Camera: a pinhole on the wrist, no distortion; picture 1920 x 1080 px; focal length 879.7 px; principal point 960.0 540.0 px. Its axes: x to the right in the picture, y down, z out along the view. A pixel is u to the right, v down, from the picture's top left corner.
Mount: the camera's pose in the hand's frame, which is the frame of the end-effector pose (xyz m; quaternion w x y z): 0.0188 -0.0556 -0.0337 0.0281 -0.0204 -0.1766 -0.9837
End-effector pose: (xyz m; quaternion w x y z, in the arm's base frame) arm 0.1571 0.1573 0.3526 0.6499 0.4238 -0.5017 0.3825
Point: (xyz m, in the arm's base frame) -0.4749 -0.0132 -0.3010
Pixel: outside the picture
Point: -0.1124 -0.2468 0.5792
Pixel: 804 544
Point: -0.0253 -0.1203 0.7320
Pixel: 413 502
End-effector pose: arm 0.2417 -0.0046 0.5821 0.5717 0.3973 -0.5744 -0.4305
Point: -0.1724 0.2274 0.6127
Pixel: 1393 561
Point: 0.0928 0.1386 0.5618
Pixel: 1681 469
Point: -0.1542 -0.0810 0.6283
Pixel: 832 738
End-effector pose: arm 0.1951 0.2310 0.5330 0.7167 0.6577 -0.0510 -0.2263
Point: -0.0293 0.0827 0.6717
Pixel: 1559 429
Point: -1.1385 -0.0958 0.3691
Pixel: outside the picture
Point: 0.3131 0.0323 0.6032
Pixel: 391 285
